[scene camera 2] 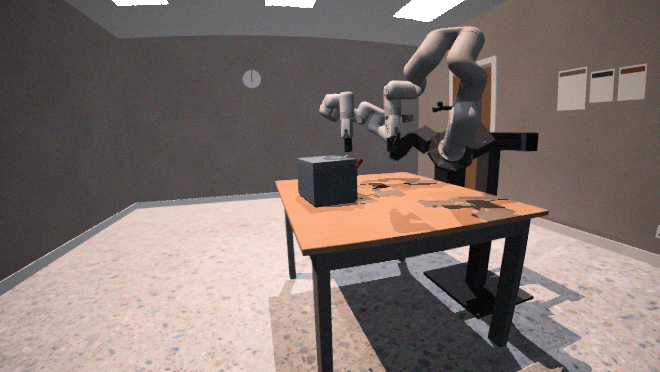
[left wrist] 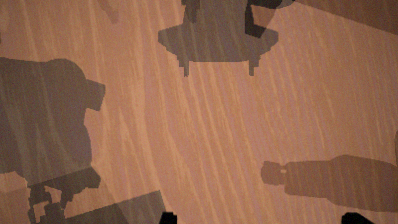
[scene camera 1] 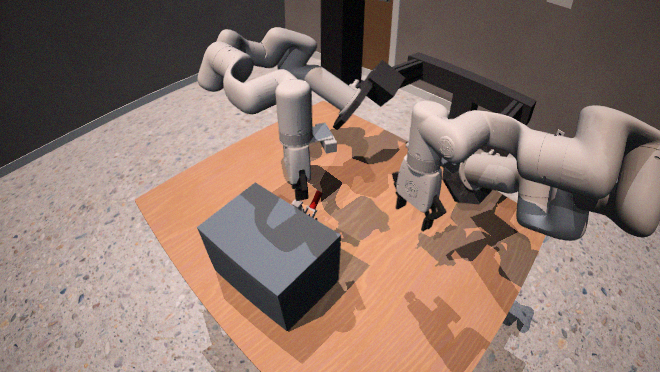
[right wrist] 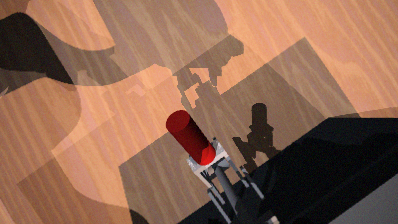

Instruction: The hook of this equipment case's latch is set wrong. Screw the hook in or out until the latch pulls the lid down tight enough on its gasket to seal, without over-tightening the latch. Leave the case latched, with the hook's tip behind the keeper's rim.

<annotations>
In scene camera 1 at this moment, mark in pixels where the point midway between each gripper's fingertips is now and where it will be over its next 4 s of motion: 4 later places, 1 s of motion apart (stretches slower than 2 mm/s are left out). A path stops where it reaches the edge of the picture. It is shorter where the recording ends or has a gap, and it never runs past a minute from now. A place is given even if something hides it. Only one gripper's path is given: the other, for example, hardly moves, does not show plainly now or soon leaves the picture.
My right gripper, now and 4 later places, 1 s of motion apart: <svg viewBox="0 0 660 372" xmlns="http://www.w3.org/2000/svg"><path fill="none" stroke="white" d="M300 193L312 183L315 184L315 203L316 204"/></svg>
</annotations>
